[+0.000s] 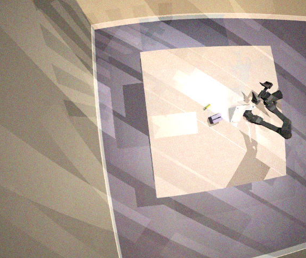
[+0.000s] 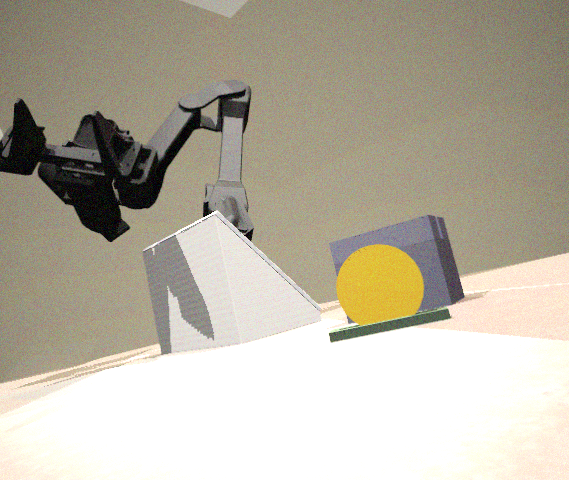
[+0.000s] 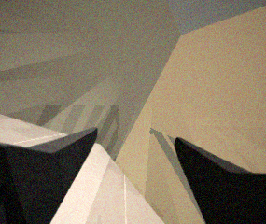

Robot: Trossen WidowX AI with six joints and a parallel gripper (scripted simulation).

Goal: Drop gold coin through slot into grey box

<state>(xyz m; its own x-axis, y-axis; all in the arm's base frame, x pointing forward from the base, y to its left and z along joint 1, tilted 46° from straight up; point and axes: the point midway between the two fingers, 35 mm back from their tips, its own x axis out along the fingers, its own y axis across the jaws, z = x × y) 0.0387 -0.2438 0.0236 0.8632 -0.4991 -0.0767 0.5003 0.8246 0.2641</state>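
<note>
Now: gripper tip 28 cm short of the gold coin, 10 cm to the right of it and 26 cm above it.
</note>
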